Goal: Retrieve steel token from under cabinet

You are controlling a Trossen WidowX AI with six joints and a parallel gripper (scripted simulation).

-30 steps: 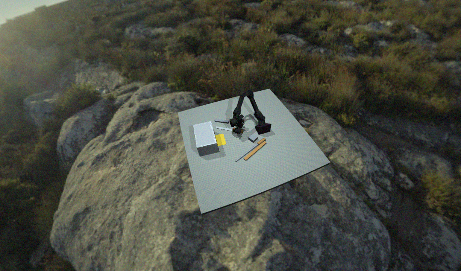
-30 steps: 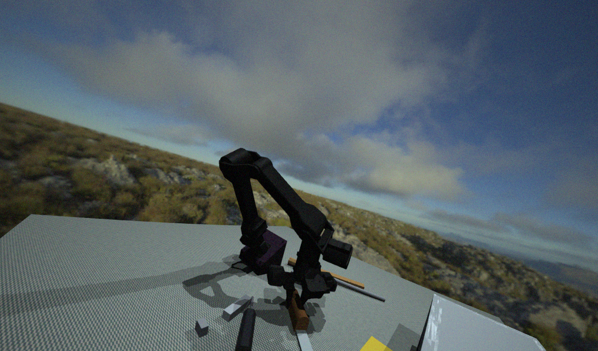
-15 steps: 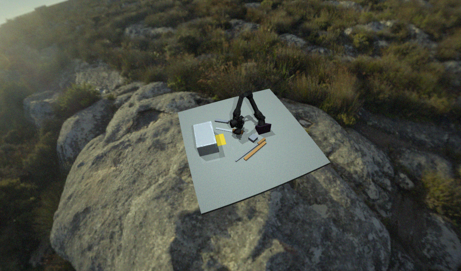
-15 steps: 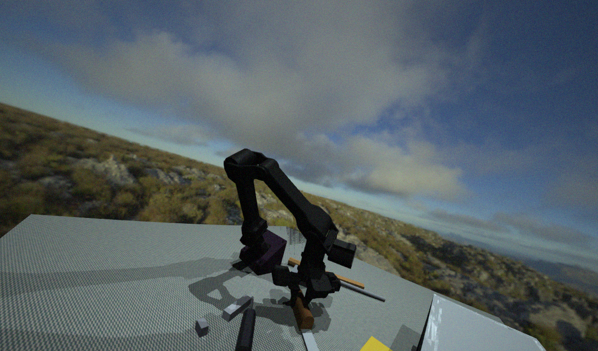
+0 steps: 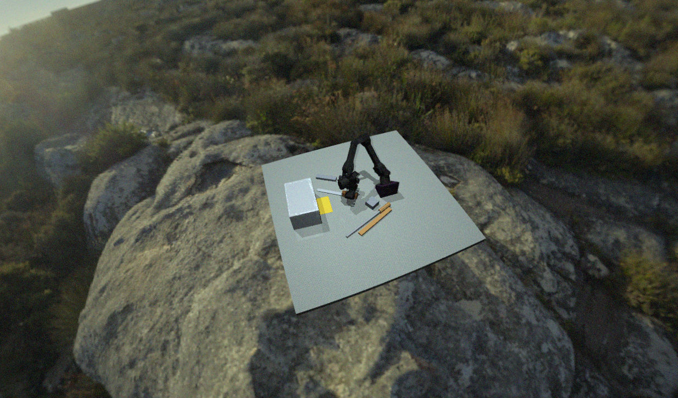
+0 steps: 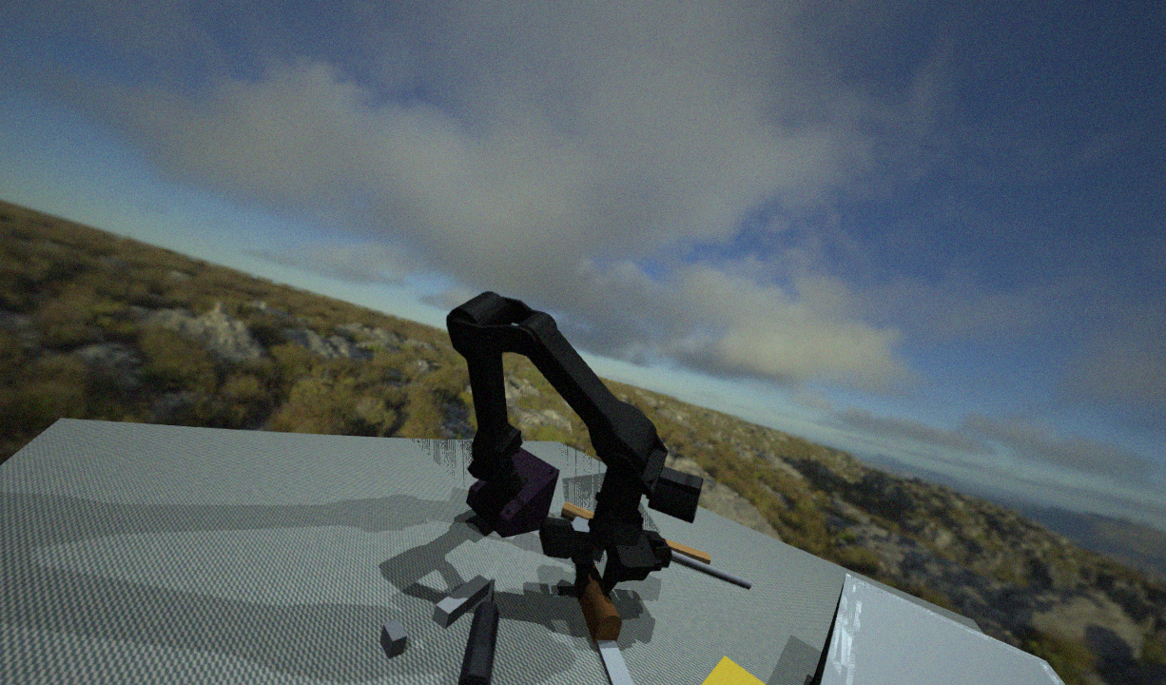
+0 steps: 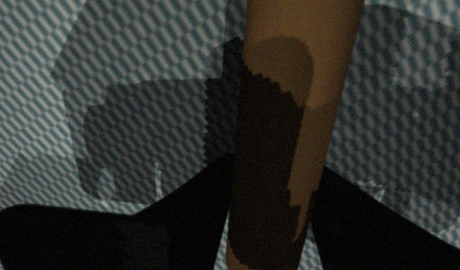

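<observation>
My gripper tip is 130 mm to the right of the grey block, 100 mm past it and 10 mm below it. From my gripper tip the other things lie so: grey bar: 160 mm to the right, 90 mm behind; small grey cube: 250 mm to the right, 80 mm behind; wooden stick: 270 mm to the left, 50 mm behind.
</observation>
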